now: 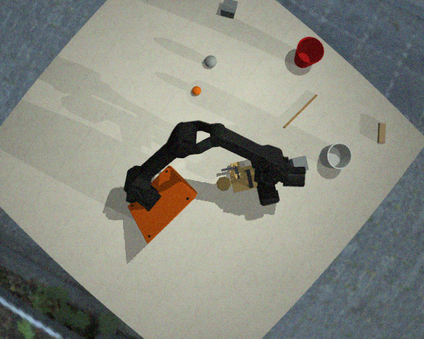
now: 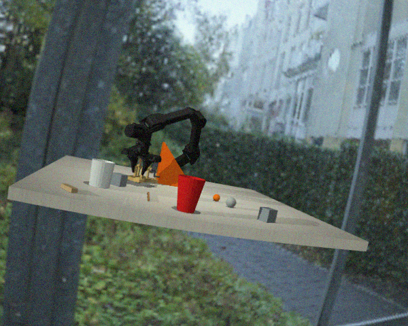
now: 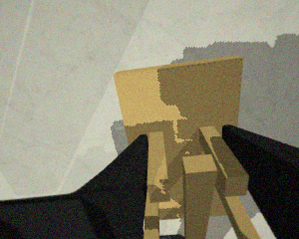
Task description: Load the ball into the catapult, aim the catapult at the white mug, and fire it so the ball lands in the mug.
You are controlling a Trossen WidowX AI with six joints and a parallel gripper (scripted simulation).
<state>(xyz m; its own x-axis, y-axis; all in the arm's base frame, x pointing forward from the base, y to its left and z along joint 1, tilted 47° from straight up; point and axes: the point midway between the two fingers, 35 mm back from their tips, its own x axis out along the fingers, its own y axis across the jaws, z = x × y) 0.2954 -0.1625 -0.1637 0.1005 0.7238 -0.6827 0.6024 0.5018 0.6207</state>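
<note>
The orange ball lies 360 mm to the left of my gripper tip, 90 mm ahead of it and 30 mm below it. The rest, counted from my gripper tip: wooden catapult (60 mm to the left, 50 mm behind, 20 mm above); white mug (220 mm ahead, 160 mm to the right, 20 mm below); thin wooden stick (280 mm ahead, 50 mm below, 30 mm to the left).
</note>
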